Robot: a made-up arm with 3 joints.
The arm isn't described. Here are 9 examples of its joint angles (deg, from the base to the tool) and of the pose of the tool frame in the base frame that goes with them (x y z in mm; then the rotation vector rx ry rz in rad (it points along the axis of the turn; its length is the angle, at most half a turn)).
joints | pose
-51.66 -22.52 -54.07 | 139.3 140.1 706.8 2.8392 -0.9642 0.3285
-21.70 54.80 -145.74 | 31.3 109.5 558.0 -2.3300 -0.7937 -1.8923
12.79 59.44 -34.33 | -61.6 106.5 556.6 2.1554 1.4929 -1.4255
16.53 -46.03 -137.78 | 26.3 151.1 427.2 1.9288 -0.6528 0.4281
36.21 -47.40 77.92 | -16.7 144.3 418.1 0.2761 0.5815 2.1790
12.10 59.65 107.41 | -28.4 148.4 529.4 -0.7908 0.5204 -2.3895
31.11 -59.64 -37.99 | -8.0 172.7 427.3 1.8588 -1.3223 -1.7628
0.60 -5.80 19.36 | 62.9 163.1 547.5 -1.7467 0.0845 2.4327
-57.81 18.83 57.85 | 101.7 130.6 741.2 2.1149 0.0840 -2.2071
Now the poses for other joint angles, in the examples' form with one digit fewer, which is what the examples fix.
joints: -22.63 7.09 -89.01
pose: 70 148 573 2.707 -0.131 0.464
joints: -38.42 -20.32 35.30
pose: 147 130 690 -2.026 0.272 1.758
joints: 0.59 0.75 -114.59
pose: 24 163 501 2.646 -0.159 0.515
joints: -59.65 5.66 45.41
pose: 109 131 757 -2.421 0.019 1.874
